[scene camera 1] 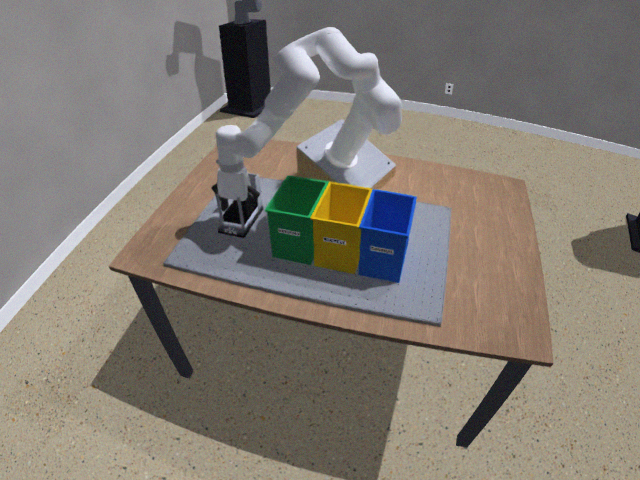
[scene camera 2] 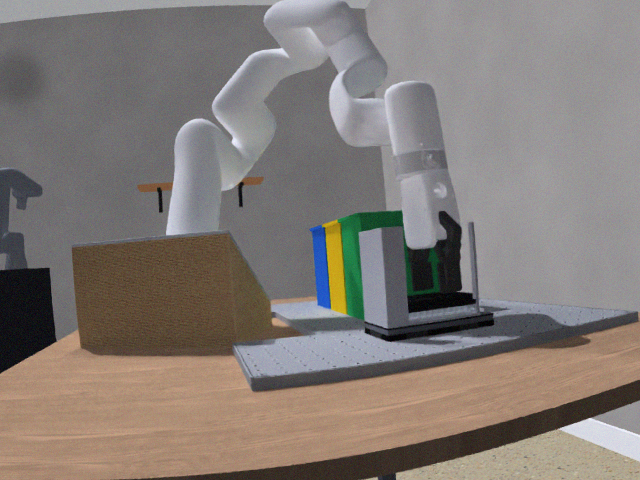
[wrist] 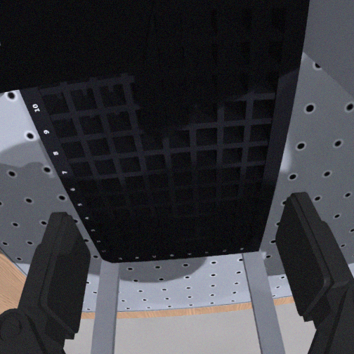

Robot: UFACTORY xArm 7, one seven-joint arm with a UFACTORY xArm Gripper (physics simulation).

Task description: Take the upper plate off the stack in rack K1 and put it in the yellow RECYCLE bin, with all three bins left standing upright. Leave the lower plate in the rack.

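Places are measured from the arm's base along level axes (x ahead, y left, z up), in centimetres.
Pixels of known places: gripper, between the fingertips: (scene camera 1: 237, 211) (scene camera 2: 436, 291); arm's base, origin of its link: (scene camera 1: 340, 155) (scene camera 2: 188, 269).
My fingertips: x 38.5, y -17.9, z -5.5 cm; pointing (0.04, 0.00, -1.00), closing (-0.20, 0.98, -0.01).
Ahead of a thing's pixels: the offset from my fingertips to its top centre. Level surfaces: height alone.
Rack K1 @[dx -1.5, dy -0.5, dz +9.0 cm] (scene camera 1: 232, 230) (scene camera 2: 381, 279) (wrist: 106, 300) stands at the left of the pegboard, with a tall grey panel and thin posts. The upper plate (scene camera 1: 240, 210) (scene camera 2: 439, 301) (wrist: 155, 161), black with a grid of wells, lies flat in it. Beneath it a pale layer @[dx -2.5, dy -0.7, dz -1.8 cm] (scene camera 2: 439, 314) shows in scene camera 2; I cannot tell plate from rack there. My gripper (scene camera 1: 238, 204) (scene camera 2: 436, 288) (wrist: 180, 225) is open and empty, pointing down, its fingers on either side of the plate's long edges, close above it. The yellow RECYCLE bin @[dx -4.2, dy +35.8, dz +12.7 cm] (scene camera 1: 336, 253) (scene camera 2: 334, 263) stands upright.
The green bin @[dx -1.5, dy +23.0, dz +12.7 cm] (scene camera 1: 292, 242) (scene camera 2: 353, 268) stands upright between the rack and the yellow bin. The blue bin @[dx -6.9, dy +48.6, dz +12.7 cm] (scene camera 1: 383, 258) (scene camera 2: 319, 268) stands upright on the yellow bin's far side. All are on the grey pegboard @[dz -5.3 cm] (scene camera 1: 310, 291) (scene camera 2: 320, 361). A black area hides the plate's upper part in the wrist view.
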